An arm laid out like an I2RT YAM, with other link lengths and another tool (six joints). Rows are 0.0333 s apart.
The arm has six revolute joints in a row. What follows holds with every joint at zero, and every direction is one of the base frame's.
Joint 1 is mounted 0.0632 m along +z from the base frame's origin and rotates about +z.
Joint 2 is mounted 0.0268 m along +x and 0.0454 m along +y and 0.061 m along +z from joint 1 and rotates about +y.
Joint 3 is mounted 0.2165 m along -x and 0.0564 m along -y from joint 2 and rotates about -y.
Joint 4 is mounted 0.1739 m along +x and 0.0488 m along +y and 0.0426 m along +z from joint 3 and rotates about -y.
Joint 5 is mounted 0.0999 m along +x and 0.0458 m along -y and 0.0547 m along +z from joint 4 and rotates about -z.
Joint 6 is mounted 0.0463 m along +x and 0.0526 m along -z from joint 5 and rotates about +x.
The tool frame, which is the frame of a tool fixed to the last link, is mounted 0.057 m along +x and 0.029 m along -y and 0.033 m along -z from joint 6; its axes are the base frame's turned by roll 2.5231, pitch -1.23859 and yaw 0.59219 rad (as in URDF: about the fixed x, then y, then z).
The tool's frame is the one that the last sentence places.
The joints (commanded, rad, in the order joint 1, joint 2, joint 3, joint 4, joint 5, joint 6), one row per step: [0.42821 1.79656 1.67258 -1.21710 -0.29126 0.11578]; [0.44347 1.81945 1.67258 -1.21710 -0.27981 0.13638]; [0.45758 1.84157 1.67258 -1.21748 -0.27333 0.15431]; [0.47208 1.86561 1.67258 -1.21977 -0.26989 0.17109]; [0.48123 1.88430 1.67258 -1.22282 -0.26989 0.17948]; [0.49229 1.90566 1.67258 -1.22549 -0.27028 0.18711]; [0.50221 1.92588 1.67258 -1.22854 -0.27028 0.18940]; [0.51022 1.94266 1.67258 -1.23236 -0.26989 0.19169]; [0.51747 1.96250 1.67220 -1.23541 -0.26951 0.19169]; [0.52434 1.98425 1.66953 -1.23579 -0.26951 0.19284]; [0.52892 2.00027 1.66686 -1.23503 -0.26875 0.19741]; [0.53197 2.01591 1.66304 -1.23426 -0.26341 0.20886]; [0.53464 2.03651 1.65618 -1.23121 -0.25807 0.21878]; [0.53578 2.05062 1.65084 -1.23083 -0.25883 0.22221]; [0.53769 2.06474 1.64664 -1.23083 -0.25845 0.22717]
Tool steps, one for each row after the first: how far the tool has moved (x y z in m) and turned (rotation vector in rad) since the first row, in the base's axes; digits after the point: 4 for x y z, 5 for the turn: [-0.0015 0.0032 -0.0055 -0.01837 0.02310 -0.00652]; [-0.0033 0.0065 -0.0107 -0.03303 0.04644 -0.01054]; [-0.0057 0.0099 -0.0164 -0.04751 0.07367 -0.01244]; [-0.0076 0.0120 -0.0208 -0.05764 0.09543 -0.01114]; [-0.0097 0.0145 -0.0258 -0.06900 0.11890 -0.00718]; [-0.0117 0.0166 -0.0305 -0.08073 0.13969 0.00059]; [-0.0136 0.0180 -0.0344 -0.09161 0.15790 0.00637]; [-0.0153 0.0191 -0.0391 -0.10388 0.17769 0.01358]; [-0.0172 0.0202 -0.0445 -0.11671 0.19927 0.01935]; [-0.0186 0.0208 -0.0486 -0.12680 0.21555 0.01945]; [-0.0201 0.0207 -0.0528 -0.14141 0.23219 0.01086]; [-0.0219 0.0202 -0.0585 -0.15903 0.25315 0.00343]; [-0.0236 0.0197 -0.0624 -0.16839 0.27080 0.00140]; [-0.0254 0.0194 -0.0661 -0.17862 0.28752 -0.00147]
